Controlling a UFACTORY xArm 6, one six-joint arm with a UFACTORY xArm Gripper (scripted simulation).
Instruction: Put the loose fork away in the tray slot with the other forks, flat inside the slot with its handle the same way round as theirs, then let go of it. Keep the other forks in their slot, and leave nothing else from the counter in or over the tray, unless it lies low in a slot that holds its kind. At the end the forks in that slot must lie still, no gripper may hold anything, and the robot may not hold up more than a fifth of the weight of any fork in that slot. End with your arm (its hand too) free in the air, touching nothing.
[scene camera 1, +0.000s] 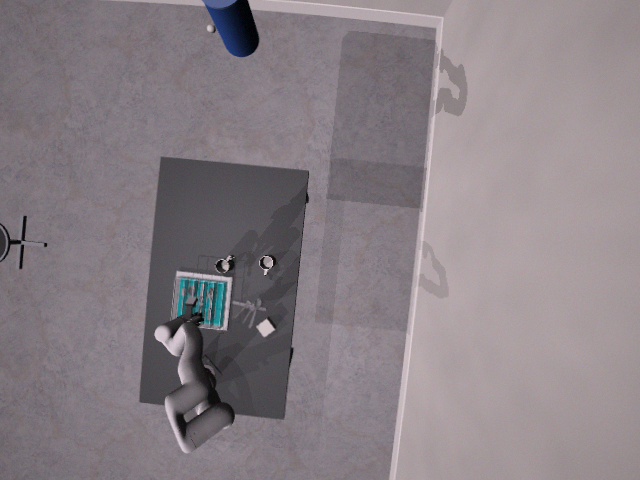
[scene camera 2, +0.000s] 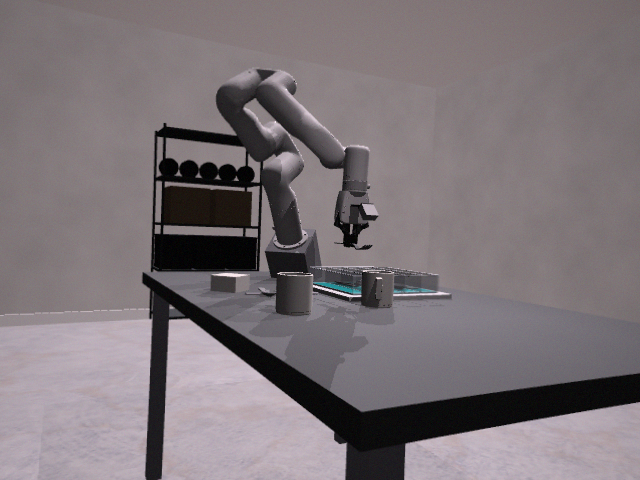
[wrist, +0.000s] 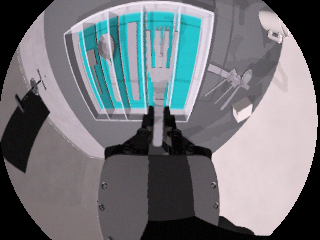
Note:
In view: my gripper (scene camera 2: 349, 247), a fork (wrist: 159, 76) and a cutlery tray (wrist: 71, 38).
My gripper shows as well in the wrist view (wrist: 158, 113).

